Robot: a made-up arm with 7 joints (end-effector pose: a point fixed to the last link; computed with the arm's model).
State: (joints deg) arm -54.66 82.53 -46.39 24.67 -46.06 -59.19 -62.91
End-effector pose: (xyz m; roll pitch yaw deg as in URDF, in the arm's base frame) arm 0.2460 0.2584 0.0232 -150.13 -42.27 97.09
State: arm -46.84 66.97 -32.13 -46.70 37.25 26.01 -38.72
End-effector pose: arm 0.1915 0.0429 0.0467 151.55 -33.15 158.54
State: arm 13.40 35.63 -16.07 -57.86 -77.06 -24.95 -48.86
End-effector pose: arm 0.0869 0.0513 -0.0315 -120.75 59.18 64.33
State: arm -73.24 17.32 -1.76 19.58 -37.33 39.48 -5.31
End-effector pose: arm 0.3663 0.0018 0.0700 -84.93 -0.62 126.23
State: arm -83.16 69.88 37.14 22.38 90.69 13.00 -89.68
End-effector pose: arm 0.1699 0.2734 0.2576 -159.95 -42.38 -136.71
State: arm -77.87 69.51 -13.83 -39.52 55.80 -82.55 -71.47
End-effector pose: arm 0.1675 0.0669 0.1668 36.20 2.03 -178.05
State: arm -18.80 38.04 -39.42 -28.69 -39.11 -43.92 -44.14
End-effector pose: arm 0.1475 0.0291 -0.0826 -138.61 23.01 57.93
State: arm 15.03 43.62 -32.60 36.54 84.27 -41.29 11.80
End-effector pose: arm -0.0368 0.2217 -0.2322 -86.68 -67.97 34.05
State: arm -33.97 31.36 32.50 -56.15 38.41 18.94 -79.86
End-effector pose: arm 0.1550 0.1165 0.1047 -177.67 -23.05 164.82
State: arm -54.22 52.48 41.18 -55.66 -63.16 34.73 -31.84
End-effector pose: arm 0.1300 0.0865 0.1735 -163.68 3.84 95.78
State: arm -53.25 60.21 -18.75 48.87 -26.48 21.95 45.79
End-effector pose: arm 0.3140 0.2810 -0.0444 -138.28 -8.06 -124.85
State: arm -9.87 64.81 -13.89 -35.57 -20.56 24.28 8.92
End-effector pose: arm 0.1906 0.0956 -0.0511 -134.33 -29.50 147.94
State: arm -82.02 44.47 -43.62 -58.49 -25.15 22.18 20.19
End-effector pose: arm 0.1177 -0.0389 0.0885 -165.86 12.43 87.88
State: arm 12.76 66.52 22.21 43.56 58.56 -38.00 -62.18
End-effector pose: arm 0.0727 0.3667 -0.0698 28.89 -43.02 -29.38
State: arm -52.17 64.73 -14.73 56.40 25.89 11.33 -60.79
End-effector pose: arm 0.2676 0.3178 -0.0129 149.89 -84.59 -114.18
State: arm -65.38 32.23 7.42 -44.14 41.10 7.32 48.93
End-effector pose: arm 0.1884 0.0464 0.1786 19.04 67.92 -14.67
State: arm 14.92 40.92 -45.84 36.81 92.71 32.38 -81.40
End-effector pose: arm -0.0387 0.1942 -0.2395 29.80 9.26 -53.56
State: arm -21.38 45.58 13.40 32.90 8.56 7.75 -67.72
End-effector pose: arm 0.2238 0.2735 -0.1179 -74.30 -54.23 104.72
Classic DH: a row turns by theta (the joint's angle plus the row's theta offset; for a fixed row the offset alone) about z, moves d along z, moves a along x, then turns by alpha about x. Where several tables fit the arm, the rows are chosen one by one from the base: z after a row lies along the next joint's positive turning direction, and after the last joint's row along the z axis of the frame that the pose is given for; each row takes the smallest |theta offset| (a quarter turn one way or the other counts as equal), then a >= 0, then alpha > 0; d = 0 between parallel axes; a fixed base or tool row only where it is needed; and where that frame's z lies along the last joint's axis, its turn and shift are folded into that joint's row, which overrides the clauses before.
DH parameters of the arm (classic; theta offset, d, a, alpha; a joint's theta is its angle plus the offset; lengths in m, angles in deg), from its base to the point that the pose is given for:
base (fixed): -4.07 0.0571 0.0184 -74.51
joint 1: -75.12 0.0506 -0.0211 -90
joint 2: 74 0.0156 -0.029 90
joint 3: -90 -0.1773 0.0065 90
joint 4: -90 -0.0273 0.0152 90
joint 5: 0 0.1768 0.0198 -90
joint 6: -90 0.003 0.0251 90
joint 7: -21.53 0.0126 0.0021 96.5
tool (fixed): 175.57 0.0139 0 0

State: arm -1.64 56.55 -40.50 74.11 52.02 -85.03 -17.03
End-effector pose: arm -0.0159 0.3368 -0.1422 -53.78 -34.64 21.67
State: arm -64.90 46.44 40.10 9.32 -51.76 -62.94 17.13
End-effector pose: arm 0.2473 0.2214 0.1591 46.88 45.52 -31.68
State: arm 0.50 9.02 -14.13 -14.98 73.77 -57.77 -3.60
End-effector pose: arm 0.1445 0.0322 -0.1480 179.93 -16.27 108.52
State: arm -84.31 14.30 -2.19 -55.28 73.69 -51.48 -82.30
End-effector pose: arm 0.1191 0.0183 0.1568 99.93 26.84 160.91
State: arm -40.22 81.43 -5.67 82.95 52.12 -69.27 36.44
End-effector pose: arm 0.1346 0.3883 0.0018 165.23 -16.14 -177.05
